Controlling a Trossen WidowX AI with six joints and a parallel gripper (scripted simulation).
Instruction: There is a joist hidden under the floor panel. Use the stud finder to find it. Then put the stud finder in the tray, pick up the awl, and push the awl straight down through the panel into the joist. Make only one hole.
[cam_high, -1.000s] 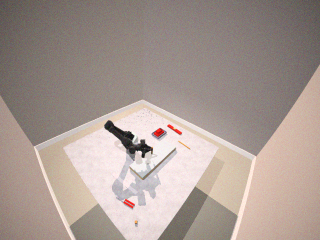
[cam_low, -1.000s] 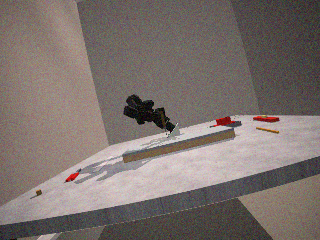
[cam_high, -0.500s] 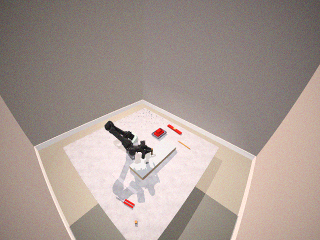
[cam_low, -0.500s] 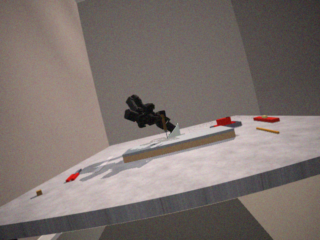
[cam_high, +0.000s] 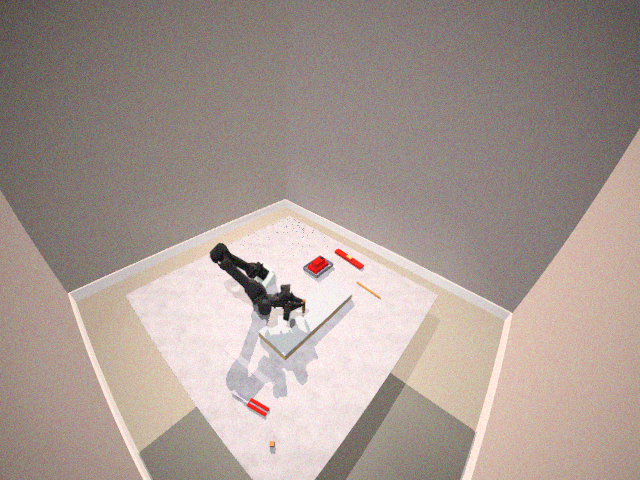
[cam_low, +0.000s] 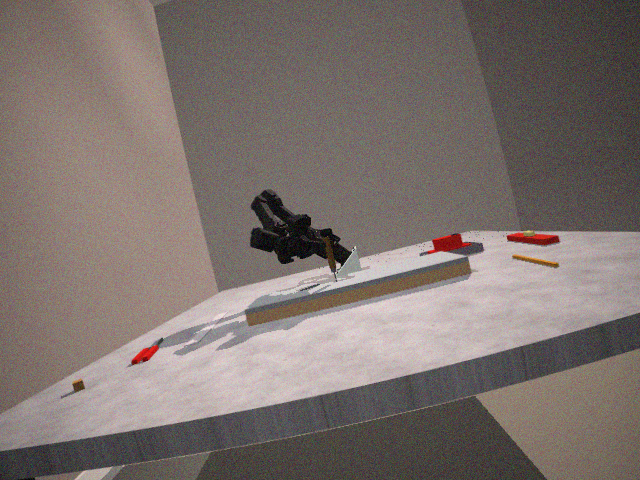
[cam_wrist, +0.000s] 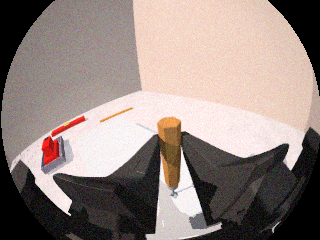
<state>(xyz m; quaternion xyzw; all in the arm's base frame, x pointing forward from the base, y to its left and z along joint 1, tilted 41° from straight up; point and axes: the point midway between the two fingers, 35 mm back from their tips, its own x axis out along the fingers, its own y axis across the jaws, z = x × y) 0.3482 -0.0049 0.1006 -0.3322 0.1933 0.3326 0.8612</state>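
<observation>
The awl is 60 mm below my gripper tip. From my gripper tip the other things lie so: red stud finder 380 mm to the left, 220 mm behind, 90 mm below; square indicator 390 mm to the left, 220 mm behind, 70 mm below; grey tray 370 mm to the left, 210 mm behind, 120 mm below.
</observation>
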